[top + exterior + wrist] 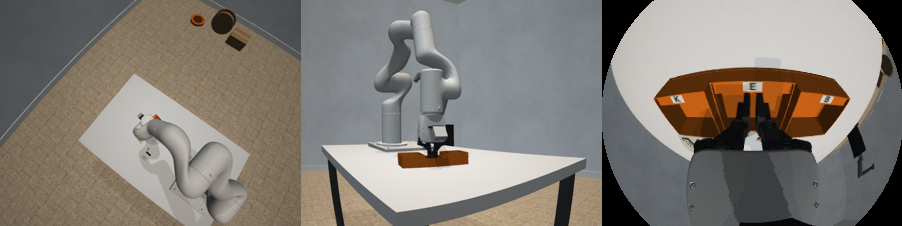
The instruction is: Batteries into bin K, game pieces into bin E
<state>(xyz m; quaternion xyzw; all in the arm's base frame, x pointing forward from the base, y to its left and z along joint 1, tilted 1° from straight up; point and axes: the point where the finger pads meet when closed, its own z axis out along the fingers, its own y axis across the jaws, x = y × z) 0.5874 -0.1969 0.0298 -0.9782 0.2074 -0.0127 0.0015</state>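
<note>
Now: the bin 10 mm below my hand. Also, from my hand: blue battery: 170 mm behind, 30 mm below, 10 mm to the right; then black battery: 200 mm to the left, 100 mm behind, 30 mm below.
</note>
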